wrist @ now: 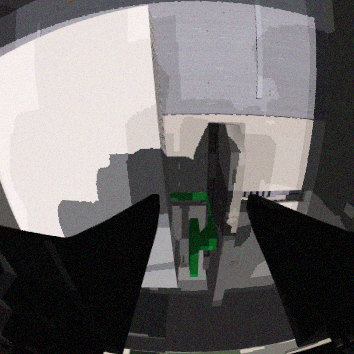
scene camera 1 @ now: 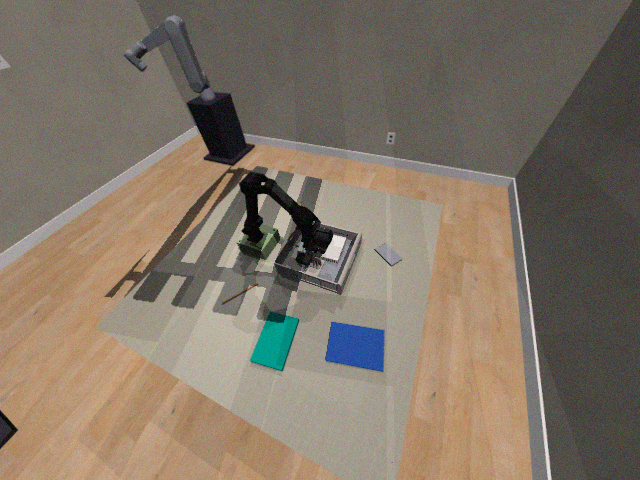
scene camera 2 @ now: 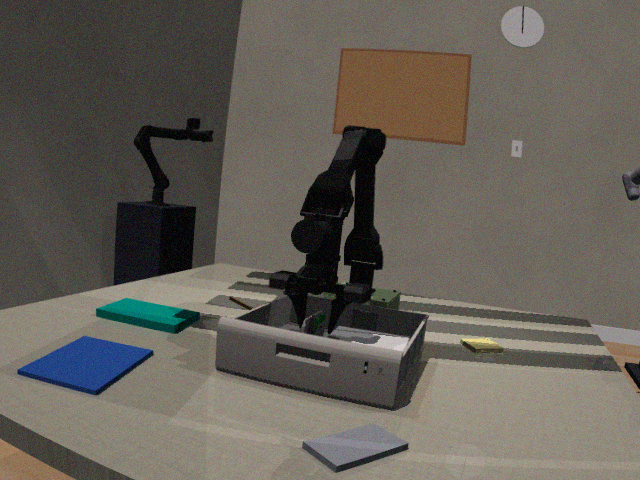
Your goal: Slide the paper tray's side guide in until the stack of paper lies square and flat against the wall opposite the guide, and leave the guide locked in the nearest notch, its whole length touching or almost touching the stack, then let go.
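Pixels of known places: gripper, fingertip midpoint: [wrist: 203, 201] [scene camera 1: 312, 257] [scene camera 2: 315, 330]; arm's base, origin of the base link: [scene camera 1: 255, 237].
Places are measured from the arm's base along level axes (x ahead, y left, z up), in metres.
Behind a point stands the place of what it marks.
The grey paper tray [scene camera 1: 350, 263] @(x 0.499, y 0.019, z 0.004 m) [scene camera 2: 258, 353] @(x 0.501, y -0.024, z -0.027 m) stands on the table. The white stack of paper [scene camera 1: 336, 246] @(x 0.395, y 0.114, z -0.034 m) [scene camera 2: 390, 342] @(x 0.273, y 0.143, z -0.034 m) [wrist: 75, 90] @(x 0.384, y 0.083, z -0.034 m) lies in it, at the left in the wrist view; whether it lies square against the far wall I cannot tell. The side guide [wrist: 216, 170] @(x 0.338, y 0.000, z -0.022 m) stands upright as a thin dark plate, with a green latch [wrist: 196, 250] @(x 0.306, y 0.011, z 0.004 m) [scene camera 2: 319, 320] @(x 0.317, y 0.011, z -0.004 m) beside it. A gap shows between guide and stack. My gripper [wrist: 203, 201] @(x 0.317, y 0.005, z -0.026 m) [scene camera 2: 316, 329] @(x 0.317, y 0.005, z -0.026 m) points down into the tray, partly open and empty. Its fingers stand on either side of the guide and latch, the left fingertip over the stack's edge.
A teal slab [scene camera 1: 275, 341] @(x 0.337, y -0.391, z -0.060 m) [scene camera 2: 144, 314] @(x 0.363, y -0.368, z -0.059 m), a blue slab [scene camera 1: 355, 346] @(x 0.628, y -0.285, z -0.069 m) [scene camera 2: 86, 364] @(x 0.648, y -0.266, z -0.069 m) and a grey slab [scene camera 1: 387, 254] @(x 0.637, y 0.181, z -0.067 m) [scene camera 2: 355, 446] @(x 0.650, y 0.189, z -0.067 m) lie around the tray. A thin brown stick [scene camera 1: 239, 293] @(x 0.069, y -0.272, z -0.071 m) lies near the green arm base [scene camera 1: 263, 245] @(x 0.068, y -0.033, z 0.000 m). A yellow pad [scene camera 2: 481, 345] @(x 0.069, y 0.316, z -0.067 m) also lies on the table.
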